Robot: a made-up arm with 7 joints.
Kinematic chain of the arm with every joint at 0, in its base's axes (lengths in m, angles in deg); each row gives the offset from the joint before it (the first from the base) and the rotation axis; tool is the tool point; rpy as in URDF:
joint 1: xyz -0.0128 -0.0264 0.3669 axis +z
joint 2: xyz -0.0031 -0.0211 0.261 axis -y
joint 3: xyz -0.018 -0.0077 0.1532 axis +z
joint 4: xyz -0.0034 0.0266 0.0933 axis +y
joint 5: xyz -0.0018 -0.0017 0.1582 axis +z
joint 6: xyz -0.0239 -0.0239 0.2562 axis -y
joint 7: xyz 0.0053 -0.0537 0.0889 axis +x
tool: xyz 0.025 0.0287 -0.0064 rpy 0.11 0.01 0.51
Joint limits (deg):
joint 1: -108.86..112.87
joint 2: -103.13..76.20
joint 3: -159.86..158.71
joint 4: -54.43..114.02
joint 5: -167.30..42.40
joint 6: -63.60..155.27
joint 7: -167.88..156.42
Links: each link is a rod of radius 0.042 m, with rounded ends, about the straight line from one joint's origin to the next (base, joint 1, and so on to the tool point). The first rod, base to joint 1, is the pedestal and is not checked.
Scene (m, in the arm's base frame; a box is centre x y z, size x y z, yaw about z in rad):
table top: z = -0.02
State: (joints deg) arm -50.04 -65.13 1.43 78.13 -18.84 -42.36 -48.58
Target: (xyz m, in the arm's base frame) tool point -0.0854 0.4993 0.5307
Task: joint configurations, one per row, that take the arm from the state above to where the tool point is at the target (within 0.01 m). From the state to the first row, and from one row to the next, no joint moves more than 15 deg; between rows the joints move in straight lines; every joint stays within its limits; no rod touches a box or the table.
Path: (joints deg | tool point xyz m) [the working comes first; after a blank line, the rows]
Joints at the target: 56.59 -70.34 62.36 76.69 -17.69 -22.36 -40.70
Straight joint move there: clear.

1: -36.71 -65.78 9.05 77.95 -18.70 -39.86 -47.60 | 0.3542 -0.3095 0.3796
2: -23.38 -66.43 16.66 77.77 -18.55 -37.36 -46.61 | 0.4311 -0.1622 0.3795
3: -10.05 -67.08 24.28 77.59 -18.41 -34.86 -45.63 | 0.4556 0.0021 0.3871
4: 3.28 -67.73 31.89 77.41 -18.26 -32.36 -44.64 | 0.4255 0.1650 0.4020
5: 16.61 -68.38 39.51 77.23 -18.12 -29.86 -43.66 | 0.3447 0.3090 0.4243
6: 29.93 -69.03 47.13 77.05 -17.98 -27.36 -42.67 | 0.2230 0.4189 0.4536
7: 43.26 -69.68 54.74 76.87 -17.83 -24.86 -41.69 | 0.0742 0.4841 0.4892
8: 56.59 -70.34 62.36 76.69 -17.69 -22.36 -40.70 | -0.0854 0.4993 0.5307

